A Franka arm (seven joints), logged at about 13 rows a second.
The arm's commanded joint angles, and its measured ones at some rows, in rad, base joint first. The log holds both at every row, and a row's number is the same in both.
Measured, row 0: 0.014 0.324 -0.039 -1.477 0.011 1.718 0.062
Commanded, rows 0 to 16: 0.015 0.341 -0.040 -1.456 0.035 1.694 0.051; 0.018 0.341 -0.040 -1.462 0.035 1.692 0.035; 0.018 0.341 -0.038 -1.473 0.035 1.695 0.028; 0.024 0.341 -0.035 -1.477 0.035 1.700 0.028; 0.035 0.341 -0.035 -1.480 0.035 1.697 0.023; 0.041 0.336 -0.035 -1.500 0.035 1.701 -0.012; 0.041 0.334 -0.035 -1.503 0.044 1.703 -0.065; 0.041 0.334 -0.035 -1.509 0.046 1.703 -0.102; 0.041 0.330 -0.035 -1.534 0.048 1.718 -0.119; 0.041 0.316 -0.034 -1.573 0.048 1.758 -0.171; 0.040 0.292 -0.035 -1.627 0.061 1.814 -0.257; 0.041 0.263 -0.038 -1.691 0.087 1.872 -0.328; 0.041 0.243 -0.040 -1.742 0.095 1.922 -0.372; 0.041 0.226 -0.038 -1.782 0.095 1.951 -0.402; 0.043 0.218 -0.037 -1.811 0.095 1.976 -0.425; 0.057 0.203 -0.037 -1.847 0.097 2.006 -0.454; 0.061 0.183 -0.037 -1.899 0.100 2.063 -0.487
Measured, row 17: 0.045 0.260 -0.031 -1.780 0.071 1.984 -0.429
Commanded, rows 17 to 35: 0.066 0.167 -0.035 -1.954 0.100 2.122 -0.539; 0.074 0.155 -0.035 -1.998 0.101 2.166 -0.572; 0.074 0.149 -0.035 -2.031 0.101 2.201 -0.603; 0.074 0.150 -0.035 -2.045 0.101 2.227 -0.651; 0.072 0.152 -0.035 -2.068 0.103 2.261 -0.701; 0.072 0.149 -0.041 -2.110 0.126 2.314 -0.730; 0.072 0.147 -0.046 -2.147 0.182 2.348 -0.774; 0.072 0.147 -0.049 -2.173 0.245 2.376 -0.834; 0.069 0.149 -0.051 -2.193 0.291 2.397 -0.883; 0.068 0.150 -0.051 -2.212 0.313 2.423 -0.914; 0.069 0.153 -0.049 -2.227 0.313 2.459 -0.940; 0.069 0.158 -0.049 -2.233 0.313 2.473 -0.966; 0.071 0.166 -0.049 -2.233 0.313 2.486 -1.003; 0.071 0.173 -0.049 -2.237 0.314 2.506 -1.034; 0.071 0.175 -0.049 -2.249 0.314 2.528 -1.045; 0.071 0.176 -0.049 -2.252 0.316 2.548 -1.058; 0.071 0.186 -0.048 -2.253 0.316 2.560 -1.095; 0.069 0.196 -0.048 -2.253 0.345 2.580 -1.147; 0.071 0.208 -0.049 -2.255 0.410 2.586 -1.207
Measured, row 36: 0.067 0.195 -0.046 -2.244 0.320 2.555 -1.102
